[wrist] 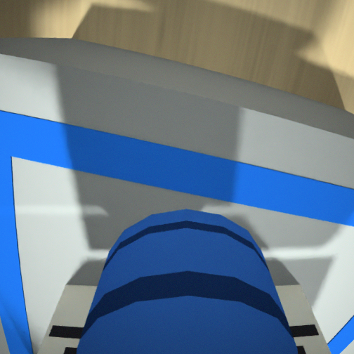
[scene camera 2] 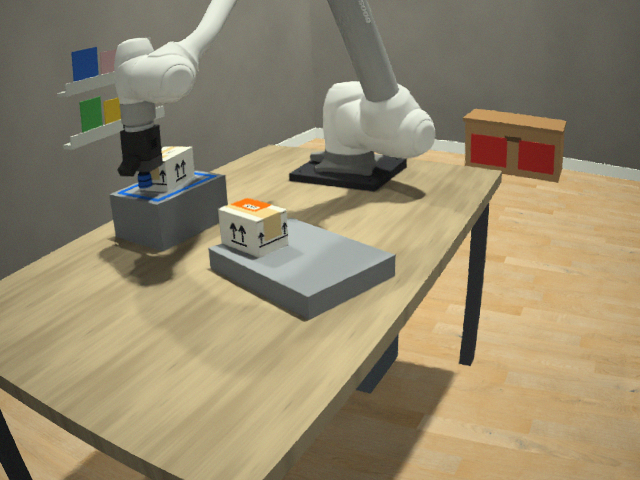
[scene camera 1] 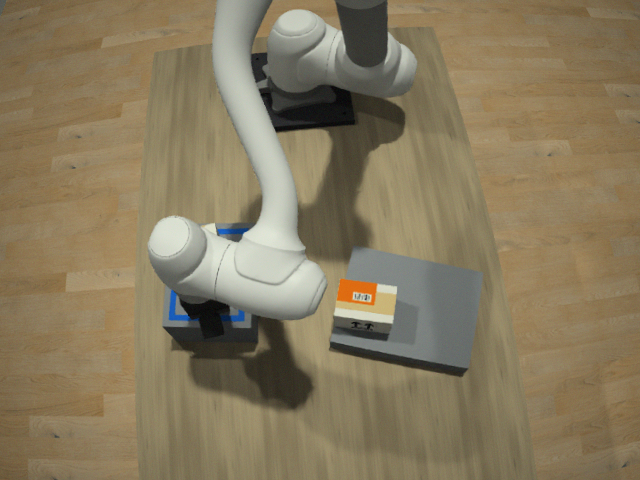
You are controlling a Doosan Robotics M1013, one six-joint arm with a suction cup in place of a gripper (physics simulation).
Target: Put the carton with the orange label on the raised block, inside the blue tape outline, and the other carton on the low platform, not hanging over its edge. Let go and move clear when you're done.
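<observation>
The carton with the orange label (scene camera 1: 379,310) (scene camera 2: 240,232) stands upright on the low platform (scene camera 1: 439,310) (scene camera 2: 341,263), close to the platform's left edge in the scene camera 1 view. The other carton (scene camera 1: 210,228) (scene camera 2: 180,170) (wrist: 70,305), white with a tan strip, stands on the raised block (scene camera 1: 237,333) (scene camera 2: 170,222) (wrist: 280,132). The arm hides most of it in the scene camera 1 view, and I cannot tell whether it covers the blue tape outline (scene camera 1: 173,307) (scene camera 2: 159,199) (wrist: 150,160). My blue suction cup (scene camera 2: 144,179) (wrist: 186,250) is low beside this carton's side face, carrying nothing; contact is unclear.
The arm's black base plate (scene camera 1: 315,121) (scene camera 2: 336,180) is at the back of the table (scene camera 1: 330,413) (scene camera 2: 180,330). The low platform is to the right of the block in the scene camera 1 view. A wooden cabinet (scene camera 2: 512,152) stands on the floor behind.
</observation>
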